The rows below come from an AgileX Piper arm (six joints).
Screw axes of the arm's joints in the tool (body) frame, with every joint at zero. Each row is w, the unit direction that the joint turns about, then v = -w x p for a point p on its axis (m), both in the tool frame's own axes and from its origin. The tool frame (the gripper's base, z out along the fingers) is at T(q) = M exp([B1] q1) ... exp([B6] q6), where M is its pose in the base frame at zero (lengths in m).
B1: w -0.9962 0 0.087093 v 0 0.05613 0
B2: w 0 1 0 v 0.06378 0 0.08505
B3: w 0 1 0 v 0.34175 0 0.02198
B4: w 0 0 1 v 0 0 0
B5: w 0 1 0 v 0.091 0 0
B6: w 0 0 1 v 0 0 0
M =
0.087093 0 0.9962 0.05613
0 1 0 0
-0.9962 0 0.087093 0.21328
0 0 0 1
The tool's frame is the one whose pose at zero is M.
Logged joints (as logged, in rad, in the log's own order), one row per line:
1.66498, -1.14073, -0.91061, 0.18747, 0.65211, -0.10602
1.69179, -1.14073, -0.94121, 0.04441, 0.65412, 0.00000
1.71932, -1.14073, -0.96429, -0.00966, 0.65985, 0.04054
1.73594, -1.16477, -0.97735, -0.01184, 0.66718, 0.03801
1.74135, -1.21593, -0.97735, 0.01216, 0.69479, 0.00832
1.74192, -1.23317, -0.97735, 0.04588, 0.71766, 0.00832
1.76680, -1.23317, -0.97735, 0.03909, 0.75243, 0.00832
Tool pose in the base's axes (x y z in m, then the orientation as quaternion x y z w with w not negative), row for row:
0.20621, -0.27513, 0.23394, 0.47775, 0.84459, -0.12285, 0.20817
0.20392, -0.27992, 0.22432, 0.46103, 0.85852, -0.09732, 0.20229
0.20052, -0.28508, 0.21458, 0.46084, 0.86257, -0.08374, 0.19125
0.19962, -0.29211, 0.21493, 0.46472, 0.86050, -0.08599, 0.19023
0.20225, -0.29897, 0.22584, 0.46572, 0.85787, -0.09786, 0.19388
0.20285, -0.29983, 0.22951, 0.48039, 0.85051, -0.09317, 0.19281
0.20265, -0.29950, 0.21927, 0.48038, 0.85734, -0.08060, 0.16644
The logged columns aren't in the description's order. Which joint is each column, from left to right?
Columns, left to right: q2, q3, q1, q6, q5, q4.
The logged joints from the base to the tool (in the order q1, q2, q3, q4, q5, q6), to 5 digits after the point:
-0.91061, 1.66498, -1.14073, -0.10602, 0.65211, 0.18747
-0.94121, 1.69179, -1.14073, 0.00000, 0.65412, 0.04441
-0.96429, 1.71932, -1.14073, 0.04054, 0.65985, -0.00966
-0.97735, 1.73594, -1.16477, 0.03801, 0.66718, -0.01184
-0.97735, 1.74135, -1.21593, 0.00832, 0.69479, 0.01216
-0.97735, 1.74192, -1.23317, 0.00832, 0.71766, 0.04588
-0.97735, 1.76680, -1.23317, 0.00832, 0.75243, 0.03909

